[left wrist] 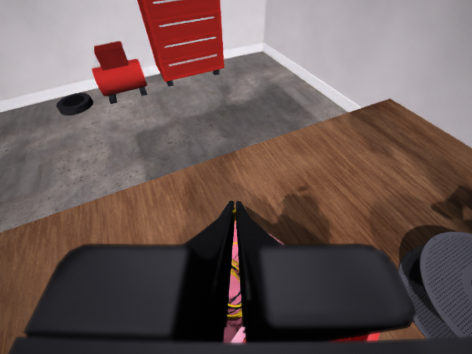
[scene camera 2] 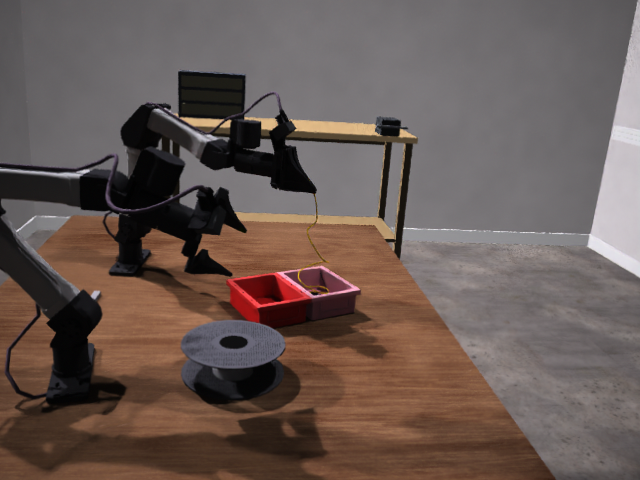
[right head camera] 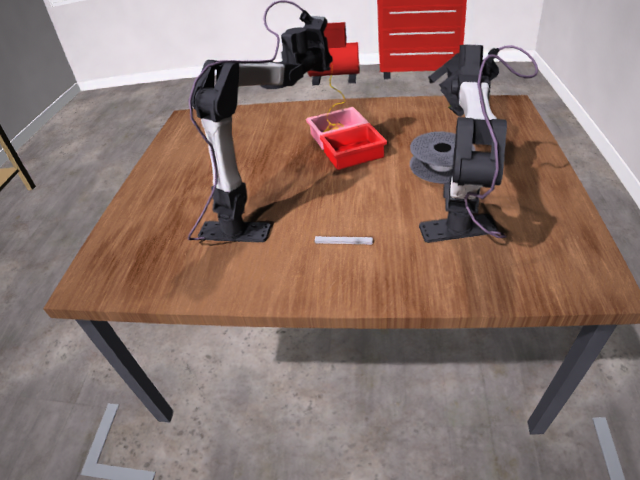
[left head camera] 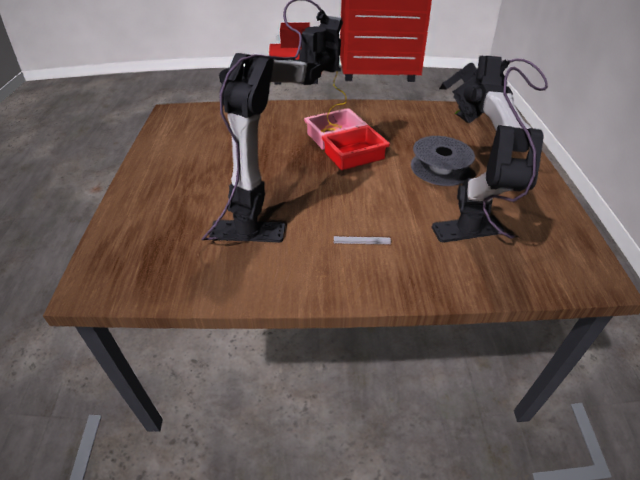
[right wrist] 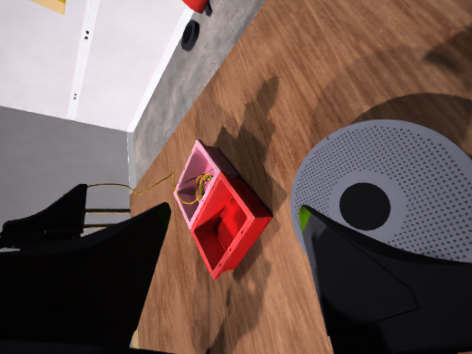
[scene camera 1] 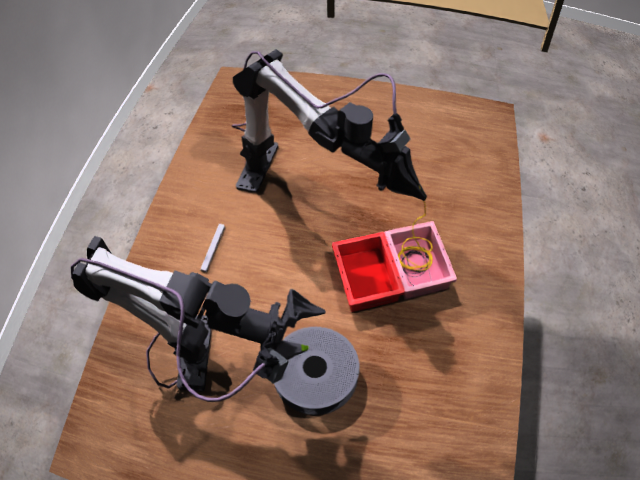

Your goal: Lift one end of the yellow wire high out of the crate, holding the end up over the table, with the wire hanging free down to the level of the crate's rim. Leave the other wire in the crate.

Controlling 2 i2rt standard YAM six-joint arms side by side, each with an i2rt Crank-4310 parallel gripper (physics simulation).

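Places are measured from the left arm's base along level axes (x down, y back, z left), in centimetres.
Pixels of known places: left gripper, fingertip midpoint: [left wrist: 235,204] [scene camera 2: 316,190] [right head camera: 331,58] [left head camera: 338,59] [right wrist: 83,183] [scene camera 1: 425,198]; right gripper, fingertip midpoint: [scene camera 2: 239,253] [right head camera: 440,93] [left head camera: 448,100] [right wrist: 234,207] [scene camera 1: 316,330]; left arm's base at its link origin: [scene camera 2: 130,263] [right head camera: 234,232] [left head camera: 247,232] [scene camera 1: 257,166]; right arm's base at its link origin: [scene camera 2: 72,373] [right head camera: 458,229] [left head camera: 467,229] [scene camera 1: 195,353].
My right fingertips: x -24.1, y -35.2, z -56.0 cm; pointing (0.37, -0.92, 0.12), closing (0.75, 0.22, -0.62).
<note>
Ahead of a thing's pixels: the offset from my right fingertips to its top centre. "spot": to the spot under its first point.
The yellow wire @(spot: dx -2.2, dy -15.3, dz +33.2 cm) [scene camera 1: 424,207] [scene camera 2: 309,233] [right wrist: 140,192] rises from loops in the pink crate @(dx +17.8, dy -17.2, dz +33.4 cm) [scene camera 1: 445,258] [scene camera 2: 333,307] [right wrist: 225,162] to my left gripper [scene camera 1: 424,198] [scene camera 2: 314,192] [left wrist: 234,206]. That gripper is shut on its end, high above the crate. The wire hangs down in slack bends, past the rim level, into the crate. The other wire, thin and dark, lies in the crate with the yellow loops; it partly shows between the fingers in the left wrist view. My right gripper [scene camera 1: 314,329] [scene camera 2: 238,252] [right wrist: 234,207] is open and empty, above the table beside the spool.
A red crate @(dx +17.8, dy -5.0, dz +26.7 cm) [scene camera 1: 354,304] [scene camera 2: 279,315] stands against the pink crate. A large grey spool @(dx +17.6, dy +0.5, dz -1.7 cm) [scene camera 1: 338,369] [scene camera 2: 258,345] [right wrist: 320,170] stands near my right gripper. A pale bar @(dx +23.1, dy +37.2, dz +25.1 cm) [left head camera: 361,240] [right head camera: 343,240] [scene camera 1: 212,248] lies between the arm bases.
</note>
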